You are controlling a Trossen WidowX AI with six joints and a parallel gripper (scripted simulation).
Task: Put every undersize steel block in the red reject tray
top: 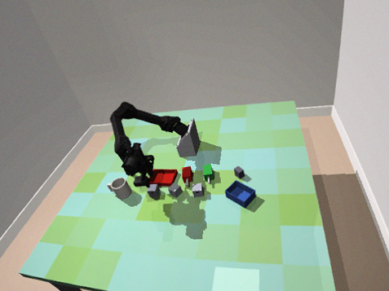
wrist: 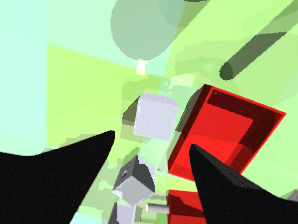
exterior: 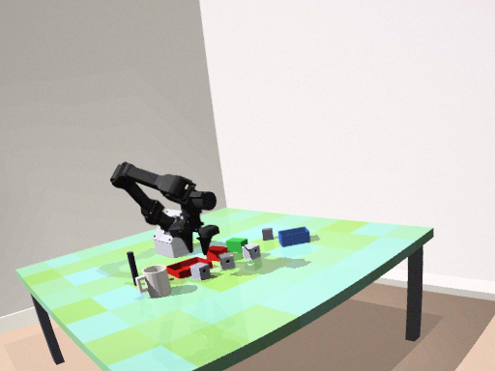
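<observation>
The red reject tray is 100 mm behind my gripper tip, 80 mm below it and 10 mm to the left of it. Round my gripper tip: black stick (190 mm to the right, 130 mm behind, 20 mm below); then steel block (230 mm to the left, 60 mm below, 10 mm behind); then mug (190 mm to the right, 50 mm below, 10 mm ahead).
</observation>
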